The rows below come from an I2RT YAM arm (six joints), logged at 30 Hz.
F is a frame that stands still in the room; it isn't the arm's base.
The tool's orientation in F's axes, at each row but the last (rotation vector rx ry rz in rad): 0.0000, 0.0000, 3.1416; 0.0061, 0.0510, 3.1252; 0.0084, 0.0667, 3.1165; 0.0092, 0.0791, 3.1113; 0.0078, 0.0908, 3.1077; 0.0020, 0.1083, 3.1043; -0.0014, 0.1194, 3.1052; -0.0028, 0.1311, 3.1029
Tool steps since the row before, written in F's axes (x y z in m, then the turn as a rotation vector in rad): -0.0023, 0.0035, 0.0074, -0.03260, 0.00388, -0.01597; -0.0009, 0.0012, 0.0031, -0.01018, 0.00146, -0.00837; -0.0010, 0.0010, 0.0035, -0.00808, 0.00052, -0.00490; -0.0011, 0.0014, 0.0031, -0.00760, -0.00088, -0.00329; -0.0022, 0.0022, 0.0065, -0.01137, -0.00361, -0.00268; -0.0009, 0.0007, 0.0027, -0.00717, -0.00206, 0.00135; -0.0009, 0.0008, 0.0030, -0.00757, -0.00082, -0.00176; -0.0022, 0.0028, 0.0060, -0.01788, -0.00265, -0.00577
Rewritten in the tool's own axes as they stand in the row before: 0.0023, -0.0035, 0.0074, 0.03260, -0.00388, -0.01597; 0.0009, -0.0011, 0.0031, 0.01017, -0.00157, -0.00836; 0.0010, -0.0008, 0.0035, 0.00807, -0.00053, -0.00492; 0.0012, -0.0012, 0.0032, 0.00755, 0.00093, -0.00338; 0.0023, -0.0017, 0.0066, 0.01123, 0.00381, -0.00295; 0.0009, -0.0005, 0.0027, 0.00709, 0.00240, 0.00119; 0.0009, -0.0005, 0.0031, 0.00754, 0.00094, -0.00182; 0.0023, -0.0022, 0.0062, 0.01779, 0.00280, -0.00597
